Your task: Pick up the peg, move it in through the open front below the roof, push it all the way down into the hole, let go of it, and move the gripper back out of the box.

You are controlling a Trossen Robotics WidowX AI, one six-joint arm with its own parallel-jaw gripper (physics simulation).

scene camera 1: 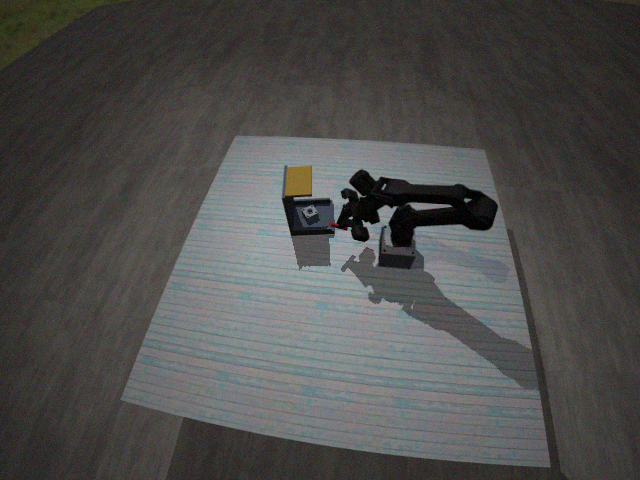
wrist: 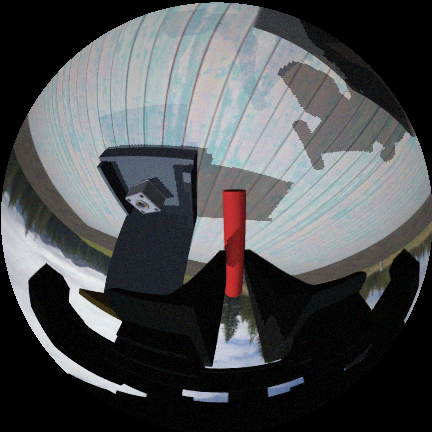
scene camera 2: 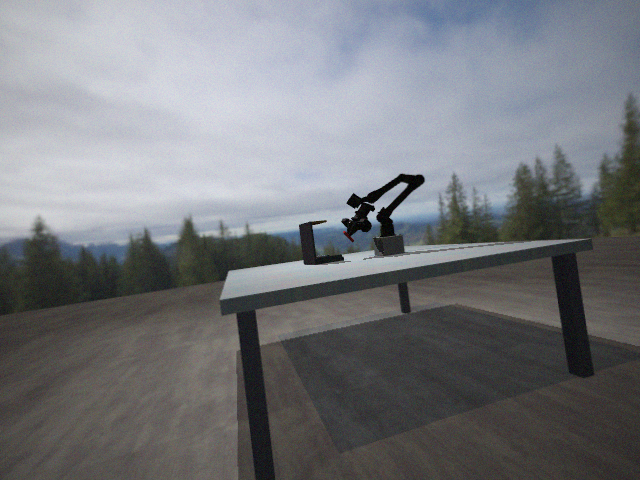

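Seen in the pictures: gripper, fingertip midpoint: [scene camera 1: 337,226] [wrist: 234,255] [scene camera 2: 348,236]; arm's base at its link origin: [scene camera 1: 401,238] [scene camera 2: 388,236].
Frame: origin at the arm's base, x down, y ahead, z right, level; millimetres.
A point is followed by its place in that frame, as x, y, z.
Note:
The red peg [scene camera 1: 337,225] @[-36, 221, 33] [scene camera 2: 348,236] @[-24, 223, 30] [wrist: 234,235] @[-19, 204, 43] is held between the fingertips of my gripper [scene camera 1: 343,225] @[-27, 221, 37] [scene camera 2: 347,236] @[-27, 221, 37] [wrist: 234,255] @[-27, 221, 37], which is shut on it. In scene camera 2 the peg is tilted and well above the table, to the right of the box. The dark box [scene camera 1: 288,217] @[-17, 399, 86] [scene camera 2: 308,243] @[-15, 408, 138] [wrist: 150,255] @[-8, 398, 153] has a yellow roof [scene camera 1: 298,180] @[-126, 355, 163] [scene camera 2: 318,222] @[-117, 353, 97] over its back part. A grey block with the round hole [scene camera 1: 310,213] @[59, 328, 162] [wrist: 144,201] @[60, 321, 167] stands on the box floor. My gripper and the peg are outside the box, on its open side.
The arm's grey base [scene camera 1: 397,255] @[11, 18, -60] [scene camera 2: 388,245] @[48, 47, -58] stands on the table [scene camera 1: 320,361] @[98, 276, -391] [scene camera 2: 289,284] @[99, 718, -492] to the right of the box. The box has low side walls along its floor and a tall back wall. Shadows of the arm and box fall on the table top.

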